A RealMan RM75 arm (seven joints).
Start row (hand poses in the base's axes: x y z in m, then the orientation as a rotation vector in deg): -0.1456 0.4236 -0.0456 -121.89 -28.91 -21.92
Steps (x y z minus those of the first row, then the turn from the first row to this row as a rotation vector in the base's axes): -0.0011 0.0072 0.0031 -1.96 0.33 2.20; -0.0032 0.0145 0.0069 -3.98 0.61 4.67; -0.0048 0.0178 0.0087 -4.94 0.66 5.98; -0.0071 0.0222 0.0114 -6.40 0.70 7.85; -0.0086 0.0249 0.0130 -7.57 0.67 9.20; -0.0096 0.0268 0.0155 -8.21 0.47 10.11; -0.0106 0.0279 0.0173 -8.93 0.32 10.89; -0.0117 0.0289 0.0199 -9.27 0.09 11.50; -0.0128 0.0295 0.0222 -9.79 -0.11 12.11; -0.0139 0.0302 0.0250 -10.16 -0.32 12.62; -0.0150 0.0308 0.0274 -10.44 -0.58 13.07; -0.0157 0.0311 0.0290 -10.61 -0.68 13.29; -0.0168 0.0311 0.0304 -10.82 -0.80 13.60; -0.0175 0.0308 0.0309 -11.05 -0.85 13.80
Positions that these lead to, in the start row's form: -0.1467 0.4308 -0.0425 -123.07 -31.59 -19.96; -0.1488 0.4381 -0.0387 -124.14 -34.62 -17.85; -0.1504 0.4414 -0.0369 -124.57 -36.25 -16.85; -0.1527 0.4458 -0.0342 -125.24 -38.64 -15.42; -0.1542 0.4485 -0.0326 -125.80 -40.43 -14.42; -0.1552 0.4504 -0.0301 -126.01 -41.71 -13.97; -0.1562 0.4515 -0.0283 -126.35 -42.84 -13.52; -0.1573 0.4525 -0.0257 -126.39 -43.73 -13.34; -0.1584 0.4531 -0.0234 -126.60 -44.65 -13.08; -0.1595 0.4538 -0.0206 -126.70 -45.43 -12.93; -0.1606 0.4544 -0.0182 -126.74 -46.15 -12.89; -0.1613 0.4547 -0.0166 -126.79 -46.50 -12.83; -0.1624 0.4547 -0.0152 -126.84 -46.96 -12.73; -0.1631 0.4544 -0.0147 -126.96 -47.28 -12.61
